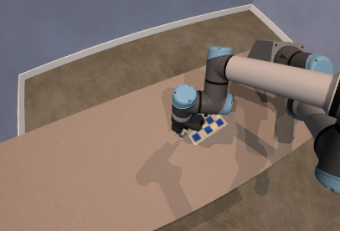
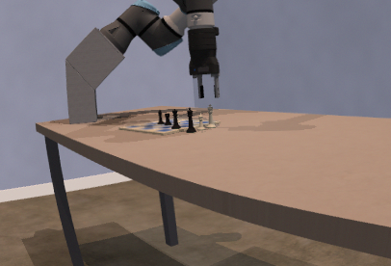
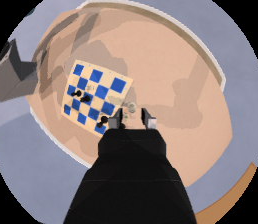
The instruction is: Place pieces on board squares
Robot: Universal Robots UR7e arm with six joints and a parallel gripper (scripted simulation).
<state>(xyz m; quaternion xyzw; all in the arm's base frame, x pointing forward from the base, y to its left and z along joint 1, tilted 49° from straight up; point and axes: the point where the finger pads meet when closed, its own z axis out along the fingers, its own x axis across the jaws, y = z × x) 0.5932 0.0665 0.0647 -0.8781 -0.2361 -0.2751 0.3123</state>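
Now: the white king 70 mm below my hand. The rest, counted from my hand: black king (20 mm ahead, 70 mm to the right, 70 mm below); chessboard (130 mm behind, 70 mm to the right, 100 mm below); white bishop (10 mm ahead, 40 mm to the right, 80 mm below).
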